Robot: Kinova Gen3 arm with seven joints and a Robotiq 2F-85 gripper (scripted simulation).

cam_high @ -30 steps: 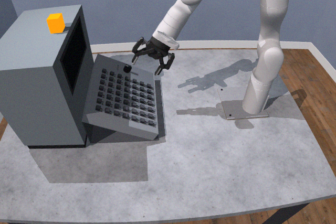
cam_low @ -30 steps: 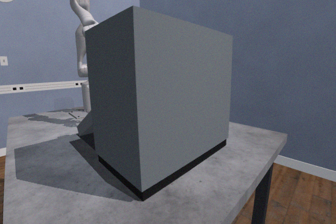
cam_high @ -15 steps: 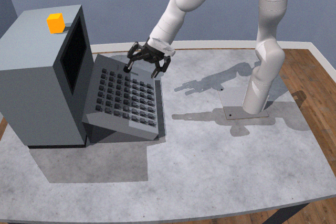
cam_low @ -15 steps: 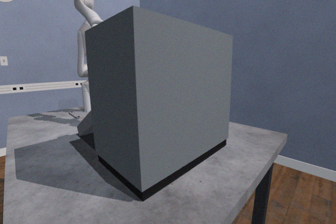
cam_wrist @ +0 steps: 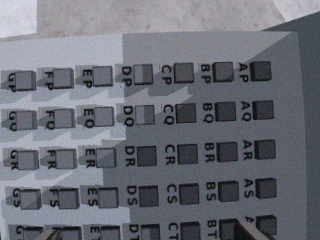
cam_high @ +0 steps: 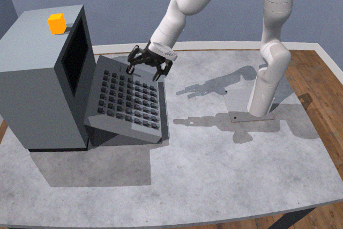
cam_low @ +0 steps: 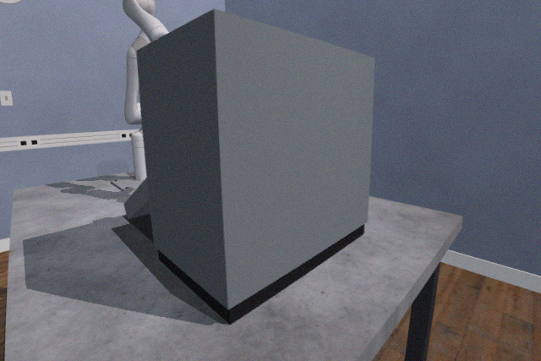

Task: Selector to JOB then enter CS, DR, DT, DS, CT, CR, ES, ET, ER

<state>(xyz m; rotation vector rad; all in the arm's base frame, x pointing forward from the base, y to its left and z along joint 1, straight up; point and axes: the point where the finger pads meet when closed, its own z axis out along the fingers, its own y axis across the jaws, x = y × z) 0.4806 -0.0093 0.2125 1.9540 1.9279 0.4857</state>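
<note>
Right now the key is 3 cm ahead of my hand, 3 cm to the right of it and 12 cm below it. From my hand the other things lie so: black selector knob 6 cm ahead, 16 cm to the right, 10 cm below; sloped keypad 8 cm ahead, 5 cm to the right, 14 cm below.
</note>
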